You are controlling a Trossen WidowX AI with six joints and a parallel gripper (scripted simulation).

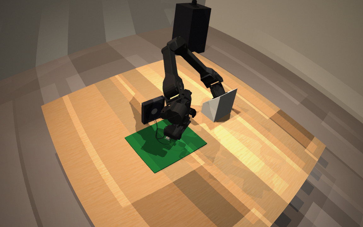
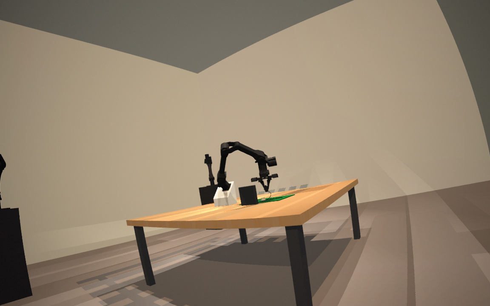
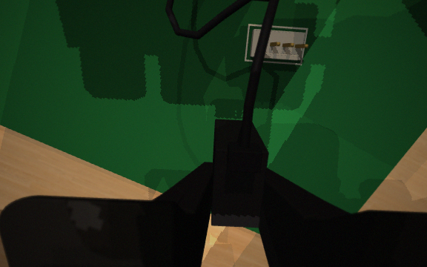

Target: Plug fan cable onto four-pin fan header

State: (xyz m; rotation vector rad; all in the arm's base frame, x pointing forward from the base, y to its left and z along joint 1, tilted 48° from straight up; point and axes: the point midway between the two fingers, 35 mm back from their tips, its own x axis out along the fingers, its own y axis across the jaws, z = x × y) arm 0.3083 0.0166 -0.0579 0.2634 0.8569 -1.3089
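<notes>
Now: the white four-pin header 60 mm to the right of my gripper tip and 70 mm below it. Round my gripper tip: black fan plug: 10 mm to the right, 10 mm above; then black fan: 10 mm behind, 200 mm to the right, 10 mm below; then green board: 30 mm ahead, 50 mm to the right, 80 mm below.
</notes>
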